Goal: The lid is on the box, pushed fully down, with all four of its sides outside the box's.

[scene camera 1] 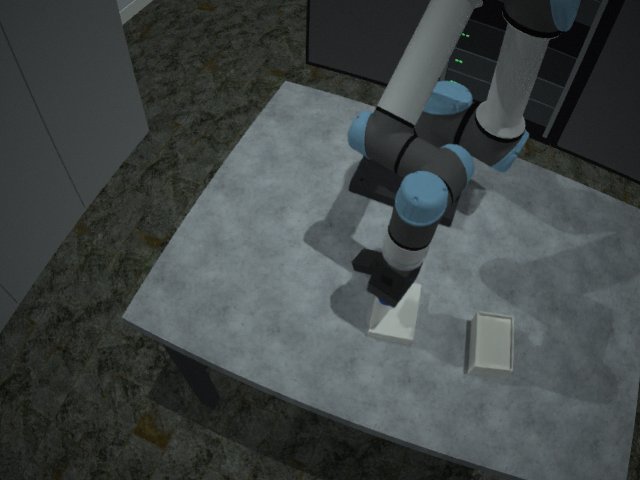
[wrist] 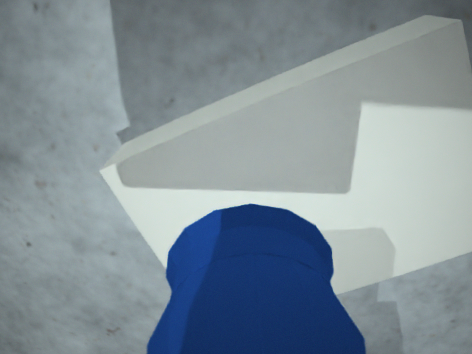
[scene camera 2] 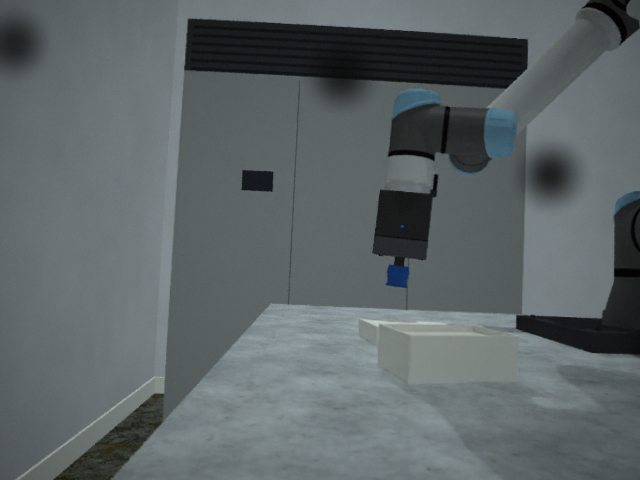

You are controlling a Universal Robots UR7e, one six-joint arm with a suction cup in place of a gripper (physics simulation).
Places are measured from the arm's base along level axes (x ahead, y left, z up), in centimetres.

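Pixels of known places: end effector, tool point: [wrist: 250, 276] [scene camera 2: 396, 286].
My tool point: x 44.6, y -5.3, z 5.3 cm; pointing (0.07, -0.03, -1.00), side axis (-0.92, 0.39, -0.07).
For each thing: its top centre in the pictures, then the offset to it from my tool point. Level surfaces: height alone.
- lid, middle of its top: [wrist: 310, 210] [scene camera 2: 407, 323] [scene camera 1: 396, 307] dx -1.2, dy +2.6, dz -5.7 cm
- box, middle of its top: [scene camera 2: 445, 329] [scene camera 1: 495, 340] dx +2.9, dy +24.4, dz -3.6 cm
- grey table, its level: dz -8.3 cm
The lid [scene camera 1: 398, 322] [scene camera 2: 368, 330] [wrist: 240, 145], off-white and shallow, lies on the table with its flat closed face up, apart from the box. The box [scene camera 1: 493, 343] [scene camera 2: 460, 359], off-white and taller, stands upright to the lid's right in the first scene view, its raised rim facing up; in the second scene view it stands in front of the lid and hides much of it. My gripper's blue suction cup [scene camera 1: 383, 300] [scene camera 2: 397, 284] [wrist: 250, 225] is open and holds nothing. It hangs above the lid with a visible gap and covers part of it in the wrist view.
The grey table [scene camera 1: 248, 248] [scene camera 2: 289, 392] bears both pieces. The arm's dark base plate [scene camera 1: 372, 180] [scene camera 2: 563, 330] lies behind them in the first scene view. The table's front edge [scene camera 1: 310, 408] runs beyond the lid and box. Gripper and arm shadows fall on the lid and table.
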